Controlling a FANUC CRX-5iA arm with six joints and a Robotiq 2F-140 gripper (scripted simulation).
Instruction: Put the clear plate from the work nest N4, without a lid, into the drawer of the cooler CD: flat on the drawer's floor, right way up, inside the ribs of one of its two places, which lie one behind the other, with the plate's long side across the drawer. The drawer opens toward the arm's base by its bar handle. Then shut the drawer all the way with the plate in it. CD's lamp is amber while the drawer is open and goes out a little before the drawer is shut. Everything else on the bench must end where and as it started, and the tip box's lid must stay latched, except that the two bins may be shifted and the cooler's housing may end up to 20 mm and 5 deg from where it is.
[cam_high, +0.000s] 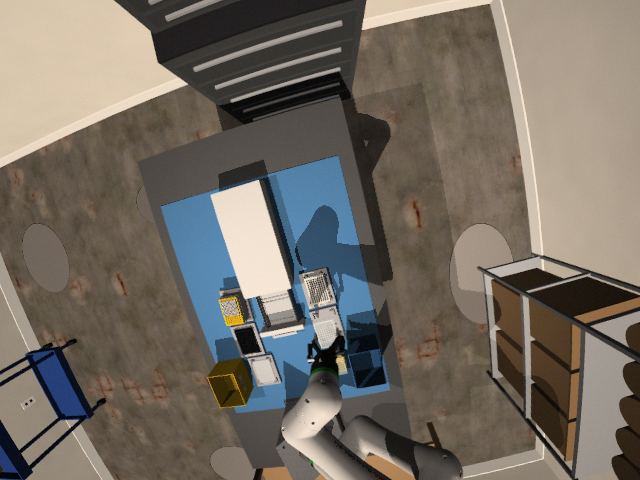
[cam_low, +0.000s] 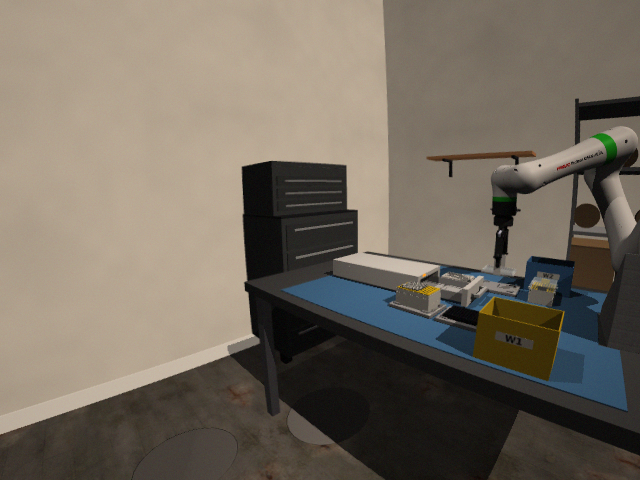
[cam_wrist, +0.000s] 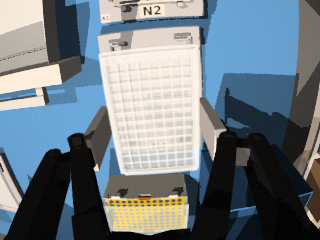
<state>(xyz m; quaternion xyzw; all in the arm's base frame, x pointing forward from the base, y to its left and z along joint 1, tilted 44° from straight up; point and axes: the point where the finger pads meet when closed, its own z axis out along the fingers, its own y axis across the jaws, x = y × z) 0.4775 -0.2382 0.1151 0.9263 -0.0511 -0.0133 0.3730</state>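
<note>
My gripper is now 17 cm to the right of the drawer, 17 cm short of it and 7 cm above it. Round my hand: white well plate 17 cm ahead, 8 cm below, 2 cm to the right; then clear plate 2 cm below; then grey nest 9 cm below.
</note>
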